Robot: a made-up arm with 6 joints.
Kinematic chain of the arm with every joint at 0, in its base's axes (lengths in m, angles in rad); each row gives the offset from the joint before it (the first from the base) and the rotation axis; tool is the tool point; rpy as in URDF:
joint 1: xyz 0 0 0.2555 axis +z
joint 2: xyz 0 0 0 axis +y
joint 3: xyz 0.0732 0 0.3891 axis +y
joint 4: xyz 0.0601 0 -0.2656 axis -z
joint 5: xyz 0 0 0 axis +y
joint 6: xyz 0.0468 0 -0.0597 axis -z
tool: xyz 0 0 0 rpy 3.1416 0 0
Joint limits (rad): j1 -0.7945..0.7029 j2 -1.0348..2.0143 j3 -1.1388..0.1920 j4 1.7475..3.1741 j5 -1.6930..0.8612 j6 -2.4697..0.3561
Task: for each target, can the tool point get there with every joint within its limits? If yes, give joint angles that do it. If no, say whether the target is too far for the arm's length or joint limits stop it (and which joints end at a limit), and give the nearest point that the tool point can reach.
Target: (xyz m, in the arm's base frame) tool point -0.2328 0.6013 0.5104
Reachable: no: joint limits stop it (at a limit: joint 1, joint 2, joint 3, joint 4, joint 5) | nearest point -0.0931 0.0973 0.3811 | short by 0.539 m
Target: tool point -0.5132 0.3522 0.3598
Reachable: no: joint limits stop it (at a limit: joint 2, joint 3, joint 5) | nearest point -0.1110 0.0762 0.3811 | short by 0.488 m
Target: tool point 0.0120 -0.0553 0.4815
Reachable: yes | joints -0.4837 -0.7539 -0.4156 2.5311 -0.8270 -0.1602
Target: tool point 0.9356 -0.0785 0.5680
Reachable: no: too far | nearest point 0.4912 -0.0412 0.4196 | short by 0.470 m
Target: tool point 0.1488 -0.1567 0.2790
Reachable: yes | joints -0.6076 0.4694 -0.3543 2.4811 -0.5524 0.0498
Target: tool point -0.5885 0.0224 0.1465
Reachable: no: joint limits stop it (at a limit: joint 2, joint 3) | nearest point -0.1280 0.0049 0.3541 | short by 0.505 m
